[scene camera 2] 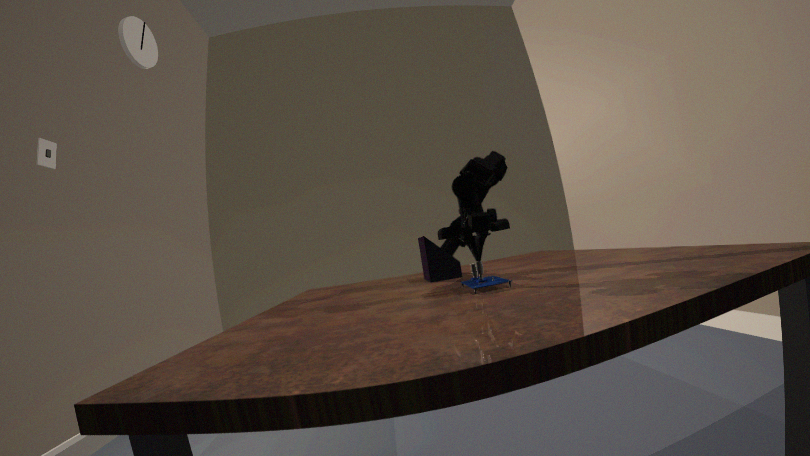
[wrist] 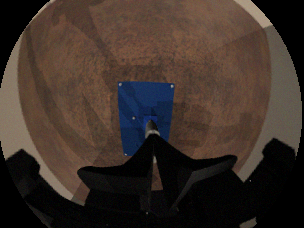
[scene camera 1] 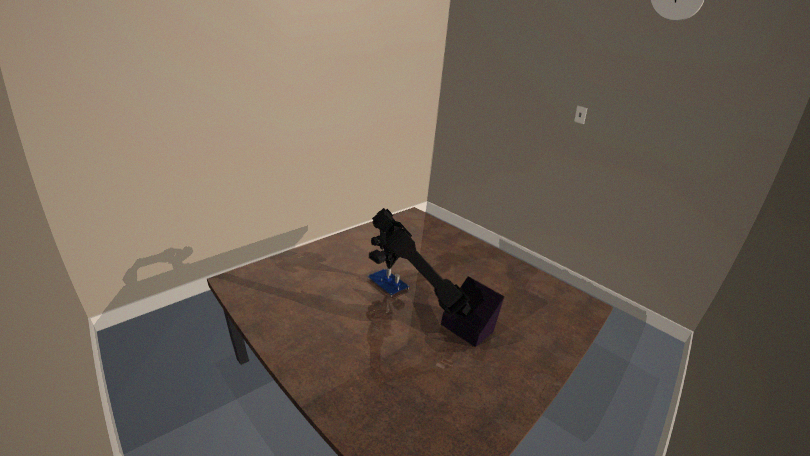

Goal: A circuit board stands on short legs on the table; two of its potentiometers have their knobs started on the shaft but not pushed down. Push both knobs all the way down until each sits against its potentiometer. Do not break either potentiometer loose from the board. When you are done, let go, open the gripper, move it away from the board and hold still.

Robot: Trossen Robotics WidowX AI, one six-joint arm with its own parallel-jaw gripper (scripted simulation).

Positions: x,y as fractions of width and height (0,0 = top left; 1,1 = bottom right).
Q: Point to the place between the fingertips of my gripper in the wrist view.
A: At 0.50,0.60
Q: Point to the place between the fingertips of my gripper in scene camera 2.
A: At 0.59,0.57
